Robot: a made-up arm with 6 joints. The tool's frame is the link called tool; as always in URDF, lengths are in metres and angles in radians. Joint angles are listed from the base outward. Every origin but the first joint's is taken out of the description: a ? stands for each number. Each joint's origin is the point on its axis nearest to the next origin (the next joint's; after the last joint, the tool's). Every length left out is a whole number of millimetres.
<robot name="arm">
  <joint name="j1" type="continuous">
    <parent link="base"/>
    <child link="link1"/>
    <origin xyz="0 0 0.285"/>
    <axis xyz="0 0 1"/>
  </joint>
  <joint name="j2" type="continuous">
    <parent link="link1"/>
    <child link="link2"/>
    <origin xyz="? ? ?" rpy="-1.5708 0 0"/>
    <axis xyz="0 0 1"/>
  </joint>
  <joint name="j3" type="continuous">
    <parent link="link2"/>
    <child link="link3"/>
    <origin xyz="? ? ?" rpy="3.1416 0 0"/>
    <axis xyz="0 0 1"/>
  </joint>
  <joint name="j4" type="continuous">
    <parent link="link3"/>
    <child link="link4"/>
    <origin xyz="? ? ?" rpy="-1.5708 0 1.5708"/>
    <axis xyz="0 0 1"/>
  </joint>
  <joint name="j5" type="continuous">
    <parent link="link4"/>
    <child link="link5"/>
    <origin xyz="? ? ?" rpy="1.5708 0 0"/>
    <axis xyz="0 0 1"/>
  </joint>
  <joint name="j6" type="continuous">
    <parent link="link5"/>
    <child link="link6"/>
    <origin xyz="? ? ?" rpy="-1.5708 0 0"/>
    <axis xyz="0 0 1"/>
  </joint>
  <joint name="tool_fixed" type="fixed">
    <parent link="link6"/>
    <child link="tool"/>
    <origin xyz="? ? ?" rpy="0 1.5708 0"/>
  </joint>
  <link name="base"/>
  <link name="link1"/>
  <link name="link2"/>
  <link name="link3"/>
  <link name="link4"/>
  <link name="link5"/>
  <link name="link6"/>
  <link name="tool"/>
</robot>
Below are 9 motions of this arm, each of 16 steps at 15 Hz.
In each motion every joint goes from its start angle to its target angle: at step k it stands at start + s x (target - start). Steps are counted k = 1, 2, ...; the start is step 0. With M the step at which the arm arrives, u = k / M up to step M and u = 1 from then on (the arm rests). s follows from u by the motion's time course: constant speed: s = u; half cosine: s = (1 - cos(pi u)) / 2; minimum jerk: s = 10 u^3 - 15 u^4 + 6 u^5.
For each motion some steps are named. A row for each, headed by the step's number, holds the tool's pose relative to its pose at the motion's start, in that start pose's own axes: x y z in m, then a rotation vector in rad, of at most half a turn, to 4 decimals.
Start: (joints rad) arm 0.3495 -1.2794 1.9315 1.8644 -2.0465 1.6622
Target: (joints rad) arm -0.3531 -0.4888 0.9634 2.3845 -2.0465 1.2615
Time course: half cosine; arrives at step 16
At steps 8, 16:
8: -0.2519 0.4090 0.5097 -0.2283 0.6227 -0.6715
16: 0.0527 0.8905 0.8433 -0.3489 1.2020 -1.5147

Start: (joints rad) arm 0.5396 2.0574 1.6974 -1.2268 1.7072 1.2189
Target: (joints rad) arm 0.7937 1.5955 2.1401 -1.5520 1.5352 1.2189
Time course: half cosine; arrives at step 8
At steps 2, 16:
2: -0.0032 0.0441 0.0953 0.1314 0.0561 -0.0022
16: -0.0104 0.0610 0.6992 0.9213 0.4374 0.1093

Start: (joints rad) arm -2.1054 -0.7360 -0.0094 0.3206 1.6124 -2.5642
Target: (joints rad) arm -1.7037 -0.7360 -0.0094 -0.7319 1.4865 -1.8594
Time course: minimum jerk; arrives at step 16
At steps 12, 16:
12: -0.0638 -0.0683 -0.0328 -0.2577 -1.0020 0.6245
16: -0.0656 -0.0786 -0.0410 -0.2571 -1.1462 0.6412

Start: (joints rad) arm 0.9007 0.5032 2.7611 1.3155 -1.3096 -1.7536
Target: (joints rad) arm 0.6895 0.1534 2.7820 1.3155 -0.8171 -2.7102
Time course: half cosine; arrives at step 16
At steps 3, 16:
3: -0.0057 0.0153 0.0173 0.1030 -0.0067 0.0636
16: -0.1263 0.1465 0.2064 1.1182 0.2463 0.7959

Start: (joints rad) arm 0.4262 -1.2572 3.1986 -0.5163 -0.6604 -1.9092
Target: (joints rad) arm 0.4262 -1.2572 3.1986 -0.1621 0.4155 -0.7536
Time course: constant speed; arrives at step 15
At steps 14, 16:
14: -0.0161 0.0181 -0.0110 -1.3210 -0.2720 1.0414
16: -0.0172 0.0193 -0.0121 -1.4026 -0.3240 1.1183

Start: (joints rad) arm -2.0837 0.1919 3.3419 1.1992 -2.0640 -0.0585
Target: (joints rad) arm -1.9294 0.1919 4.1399 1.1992 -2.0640 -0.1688
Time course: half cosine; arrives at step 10
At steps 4, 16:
4: -0.0070 -0.1366 -0.0434 0.2849 -0.0411 0.1275
16: 0.0185 -0.3431 -0.2141 0.8390 -0.1171 0.3388

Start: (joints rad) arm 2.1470 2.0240 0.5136 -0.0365 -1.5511 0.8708
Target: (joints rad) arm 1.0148 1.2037 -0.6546 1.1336 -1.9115 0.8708
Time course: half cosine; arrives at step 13
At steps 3, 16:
3: 0.0020 -0.0071 -0.0762 0.0039 0.0611 0.0651
16: 0.2820 0.1271 -0.4561 -0.2519 0.4056 0.3710

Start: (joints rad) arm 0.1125 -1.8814 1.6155 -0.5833 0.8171 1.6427
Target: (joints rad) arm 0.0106 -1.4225 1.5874 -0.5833 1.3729 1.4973
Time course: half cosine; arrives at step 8
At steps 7, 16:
7: -0.3799 0.1943 -0.1395 -0.0090 0.0921 -0.0882
16: -0.3966 0.1980 -0.1447 -0.0106 0.0929 -0.0918

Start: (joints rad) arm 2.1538 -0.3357 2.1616 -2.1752 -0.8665 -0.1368
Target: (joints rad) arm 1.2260 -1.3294 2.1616 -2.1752 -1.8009 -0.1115
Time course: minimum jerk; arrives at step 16
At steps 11, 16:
11: 0.4669 0.0114 -0.7675 -0.2930 1.7969 -0.3495
16: 0.4409 -0.0267 -0.9935 -0.2931 2.2073 -0.3776

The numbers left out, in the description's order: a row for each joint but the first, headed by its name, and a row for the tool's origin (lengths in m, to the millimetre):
j2: 0 0 0
j3: 0 -0.461 0
j4: 0.509 0 0
j5: 0 -0.081 0
j6: 0 0 0
tool: 0 0 0

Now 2 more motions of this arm.
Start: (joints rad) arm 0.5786 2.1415 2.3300 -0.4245 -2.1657 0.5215
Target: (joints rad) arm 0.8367 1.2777 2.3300 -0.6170 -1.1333 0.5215
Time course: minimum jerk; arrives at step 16
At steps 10, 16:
10: -0.3895 0.4278 0.0107 -0.5088 -1.1080 -0.4865
16: -0.4893 0.6068 -0.0694 -0.7103 -1.5654 -0.5359

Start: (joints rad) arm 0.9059 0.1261 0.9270 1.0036 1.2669 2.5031
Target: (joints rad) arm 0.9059 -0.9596 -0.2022 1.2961 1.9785 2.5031
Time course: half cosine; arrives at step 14
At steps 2, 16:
2: 0.0059 0.0018 -0.0235 -0.0023 0.0188 -0.0319
16: -0.0289 -0.1655 -0.4384 0.0561 0.3766 -0.6479

